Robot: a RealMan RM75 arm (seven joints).
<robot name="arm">
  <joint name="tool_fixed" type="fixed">
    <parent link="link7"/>
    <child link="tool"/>
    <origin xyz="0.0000 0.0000 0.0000" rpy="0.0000 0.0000 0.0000"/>
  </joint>
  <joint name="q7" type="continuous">
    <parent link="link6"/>
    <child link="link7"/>
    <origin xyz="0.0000 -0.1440 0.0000" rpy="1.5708 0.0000 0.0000"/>
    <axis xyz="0 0 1"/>
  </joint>
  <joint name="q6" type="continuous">
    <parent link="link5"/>
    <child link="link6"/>
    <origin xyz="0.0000 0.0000 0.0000" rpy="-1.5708 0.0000 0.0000"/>
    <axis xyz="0 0 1"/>
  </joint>
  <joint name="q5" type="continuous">
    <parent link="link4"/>
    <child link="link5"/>
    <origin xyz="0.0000 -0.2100 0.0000" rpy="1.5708 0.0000 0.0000"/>
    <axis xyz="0 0 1"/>
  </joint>
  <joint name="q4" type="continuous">
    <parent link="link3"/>
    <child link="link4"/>
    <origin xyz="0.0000 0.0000 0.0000" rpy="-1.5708 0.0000 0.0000"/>
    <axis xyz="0 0 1"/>
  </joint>
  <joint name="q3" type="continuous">
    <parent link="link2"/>
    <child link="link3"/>
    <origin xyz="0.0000 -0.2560 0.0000" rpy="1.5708 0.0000 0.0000"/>
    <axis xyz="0 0 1"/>
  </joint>
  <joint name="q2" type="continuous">
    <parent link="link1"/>
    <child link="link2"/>
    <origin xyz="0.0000 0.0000 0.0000" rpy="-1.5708 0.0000 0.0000"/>
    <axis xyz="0 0 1"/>
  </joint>
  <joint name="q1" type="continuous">
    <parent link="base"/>
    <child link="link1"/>
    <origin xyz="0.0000 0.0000 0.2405" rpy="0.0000 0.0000 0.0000"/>
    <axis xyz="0 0 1"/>
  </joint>
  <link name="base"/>
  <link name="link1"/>
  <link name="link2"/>
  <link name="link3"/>
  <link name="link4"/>
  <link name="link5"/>
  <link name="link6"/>
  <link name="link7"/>
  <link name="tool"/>
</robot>
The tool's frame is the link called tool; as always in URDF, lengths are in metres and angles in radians. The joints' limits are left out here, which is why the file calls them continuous.
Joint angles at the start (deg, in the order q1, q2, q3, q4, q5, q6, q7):
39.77, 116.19, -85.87, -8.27, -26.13, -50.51, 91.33
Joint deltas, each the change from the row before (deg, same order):
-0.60, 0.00, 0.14, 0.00, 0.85, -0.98, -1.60
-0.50, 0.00, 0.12, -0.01, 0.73, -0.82, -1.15
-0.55, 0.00, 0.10, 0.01, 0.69, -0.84, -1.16
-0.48, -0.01, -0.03, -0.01, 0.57, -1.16, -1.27
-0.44, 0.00, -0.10, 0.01, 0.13, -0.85, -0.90
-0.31, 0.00, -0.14, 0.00, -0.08, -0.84, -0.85
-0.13, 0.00, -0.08, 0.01, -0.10, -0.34, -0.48
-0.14, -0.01, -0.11, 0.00, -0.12, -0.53, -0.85
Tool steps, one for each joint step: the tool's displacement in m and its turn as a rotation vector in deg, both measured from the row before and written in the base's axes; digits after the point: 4 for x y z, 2 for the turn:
0.0020, -0.0023, 0.0021, 1.04, -0.20, 0.59
0.0017, -0.0019, 0.0019, 0.87, -0.01, 0.39
0.0021, -0.0022, 0.0018, 0.85, -0.07, 0.36
0.0007, -0.0023, 0.0016, 0.78, -0.18, 0.87
0.0011, -0.0025, 0.0004, 0.34, -0.34, 0.67
0.0000, -0.0022, 0.0000, 0.17, -0.45, 0.89
0.0001, -0.0010, -0.0002, 0.05, -0.36, 0.44
-0.0003, -0.0012, -0.0001, 0.15, -0.61, 0.79

